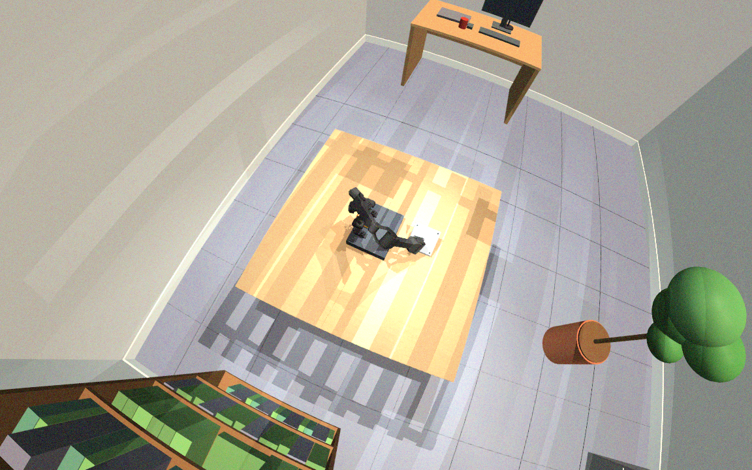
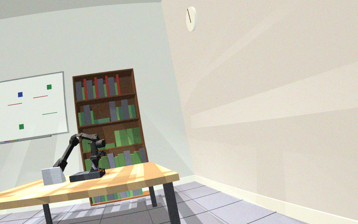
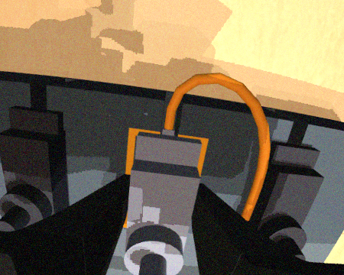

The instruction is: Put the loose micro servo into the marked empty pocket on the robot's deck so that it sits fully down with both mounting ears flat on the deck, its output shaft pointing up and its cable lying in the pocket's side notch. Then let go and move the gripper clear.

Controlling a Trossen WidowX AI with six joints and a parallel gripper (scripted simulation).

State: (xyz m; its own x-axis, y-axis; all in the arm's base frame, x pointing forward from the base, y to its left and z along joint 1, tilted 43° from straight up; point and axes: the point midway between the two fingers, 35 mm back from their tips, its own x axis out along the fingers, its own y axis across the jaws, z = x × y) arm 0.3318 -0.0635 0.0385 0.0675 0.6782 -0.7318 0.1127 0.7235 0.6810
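Now: gripper tip 12 cm past the robot deck, 1 cm to the right of it and 5 cm above it.
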